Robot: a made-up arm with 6 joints.
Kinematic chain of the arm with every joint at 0, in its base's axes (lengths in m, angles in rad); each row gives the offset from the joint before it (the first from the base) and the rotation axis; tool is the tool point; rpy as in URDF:
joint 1: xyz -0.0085 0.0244 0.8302 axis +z
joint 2: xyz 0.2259 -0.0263 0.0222 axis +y
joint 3: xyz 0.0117 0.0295 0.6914 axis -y
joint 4: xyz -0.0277 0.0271 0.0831 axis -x
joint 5: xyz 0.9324 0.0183 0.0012 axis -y
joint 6: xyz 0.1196 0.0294 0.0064 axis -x
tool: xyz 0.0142 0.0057 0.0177 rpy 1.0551 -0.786 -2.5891
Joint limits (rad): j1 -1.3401..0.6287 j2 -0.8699..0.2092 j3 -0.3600..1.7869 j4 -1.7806..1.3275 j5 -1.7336..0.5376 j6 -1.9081..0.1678
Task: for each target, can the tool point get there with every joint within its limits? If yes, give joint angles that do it. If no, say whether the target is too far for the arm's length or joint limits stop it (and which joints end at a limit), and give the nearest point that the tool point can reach.
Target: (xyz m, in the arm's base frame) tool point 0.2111 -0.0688 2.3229
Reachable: yes | joints -0.7472 -0.7147 0.3432 0.8296 0.0597 -0.7617
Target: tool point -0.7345 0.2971 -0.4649
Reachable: no: joint limits stop it (at a limit: joint 2, joint 3, joint 4, joint 5, joint 6) | nearest point -1.1162 0.4405 1.5822 | short by 2.087 m
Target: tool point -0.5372 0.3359 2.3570
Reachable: yes | joints -0.3946 -0.6770 1.1909 -1.0562 -0.4379 -0.1287
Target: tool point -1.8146 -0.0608 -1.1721
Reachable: no: too far | nearest point -1.1904 -0.0314 1.5822 | short by 2.824 m
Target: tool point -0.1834 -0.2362 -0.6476
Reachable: no: joint limits stop it (at a limit: joint 1, joint 2, joint 3, joint 6) | nearest point 0.2583 -1.0610 0.9822 | short by 1.879 m
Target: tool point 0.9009 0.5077 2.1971
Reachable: yes | joints 0.4227 -0.0374 0.5405 -0.2424 -0.1178 -0.6955
